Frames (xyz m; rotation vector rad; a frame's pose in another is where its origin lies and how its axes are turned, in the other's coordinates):
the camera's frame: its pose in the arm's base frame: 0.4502 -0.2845 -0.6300 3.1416 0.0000 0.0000
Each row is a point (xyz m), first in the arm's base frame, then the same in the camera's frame.
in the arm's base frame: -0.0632 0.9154 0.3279
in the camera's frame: -0.5134 -1.1999 -0.9579
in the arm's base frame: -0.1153 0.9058 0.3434
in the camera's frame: -0.5655 -1.1903 -0.9734
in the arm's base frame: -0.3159 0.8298 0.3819
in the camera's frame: -0.7661 -1.1143 -1.0119
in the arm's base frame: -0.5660 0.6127 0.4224
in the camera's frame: -1.0162 -0.8972 -1.0524
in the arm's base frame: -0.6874 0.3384 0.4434
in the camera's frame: -1.1376 -0.6229 -1.0734
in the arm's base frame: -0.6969 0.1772 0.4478
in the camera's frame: -1.1471 -0.4617 -1.0778
